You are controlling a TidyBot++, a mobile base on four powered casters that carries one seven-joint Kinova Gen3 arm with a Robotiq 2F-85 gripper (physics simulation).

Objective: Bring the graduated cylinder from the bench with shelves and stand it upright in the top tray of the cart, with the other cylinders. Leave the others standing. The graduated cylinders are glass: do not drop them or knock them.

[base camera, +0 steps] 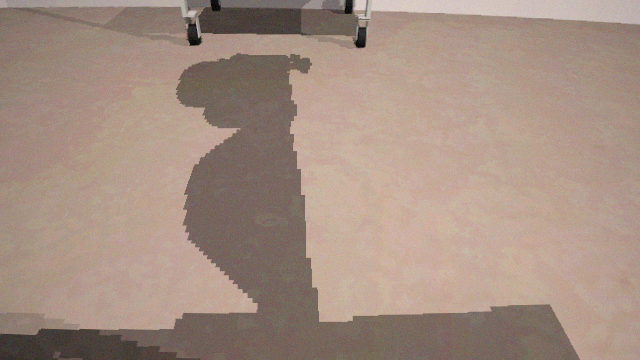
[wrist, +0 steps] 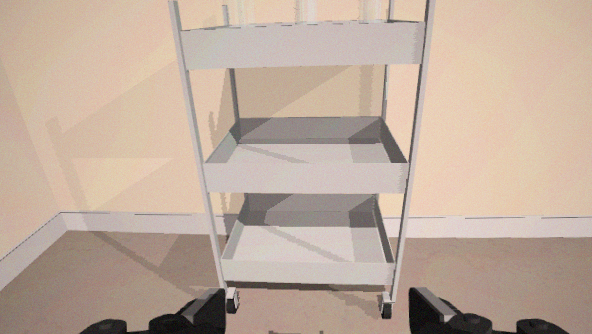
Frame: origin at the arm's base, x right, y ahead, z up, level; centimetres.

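Seen in the pictures: gripper, fingertip midpoint: [wrist: 316,309].
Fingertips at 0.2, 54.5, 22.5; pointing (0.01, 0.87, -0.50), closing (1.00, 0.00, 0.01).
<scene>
A point is followed by its place in that frame, as x, y, z.
The cart [wrist: 303,177] @(-1.6, 104.0, 3.7) [base camera: 367,10] @(20.0, 102.2, -29.8) stands against the wall, centred in the wrist view; in the base camera view its lower frame and casters show at the top edge. Its top tray [wrist: 303,47] @(-0.9, 103.9, 29.6) is near the top of the wrist view. The lower parts of clear glass cylinders [wrist: 306,11] @(-0.3, 108.8, 35.5) stand upright in it; their upper parts are cut off by the view's edge. My gripper [wrist: 316,309] @(0.2, 54.5, 22.5) is open and empty, its fingers at the bottom of the wrist view, apart from the cart. The bench with shelves does not show in either view.
The cart's middle tray [wrist: 306,178] @(-1.0, 103.9, 3.4) and bottom tray [wrist: 309,273] @(-0.8, 103.9, -23.2) hang between its posts. Its casters [base camera: 193,34] @(-22.3, 103.9, -36.3) [wrist: 386,306] @(19.3, 103.6, -34.9) stand on the floor. A wall with a white baseboard [wrist: 490,227] @(63.7, 137.2, -35.1) runs behind it, with a corner at the left. The robot's shadow [base camera: 250,200] @(-5.0, 47.4, -39.6) lies across the floor towards the cart.
</scene>
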